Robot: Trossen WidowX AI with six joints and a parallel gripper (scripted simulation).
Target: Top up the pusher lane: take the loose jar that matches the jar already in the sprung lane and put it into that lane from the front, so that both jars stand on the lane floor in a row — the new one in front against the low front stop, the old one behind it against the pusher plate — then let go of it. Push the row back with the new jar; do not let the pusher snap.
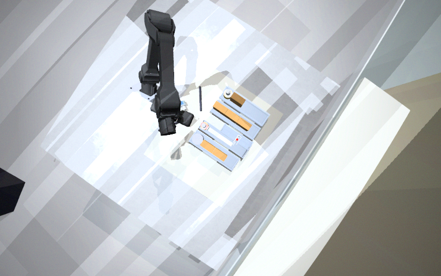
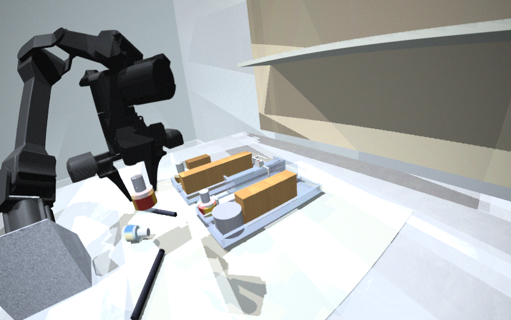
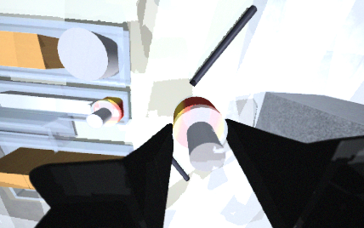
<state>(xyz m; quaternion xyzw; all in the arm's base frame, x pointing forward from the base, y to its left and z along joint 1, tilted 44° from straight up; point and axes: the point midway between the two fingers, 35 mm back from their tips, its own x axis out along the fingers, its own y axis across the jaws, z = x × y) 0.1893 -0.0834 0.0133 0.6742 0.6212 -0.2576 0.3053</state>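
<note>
The grey cylinder lies 13 cm ahead of my gripper tip, 10 cm below it and 7 cm to the right of it. Round my gripper tip: red mark (32 cm ahead, 5 cm below, 2 cm to the left); sprung lane (28 cm ahead, 11 cm below, 1 cm to the left).
</note>
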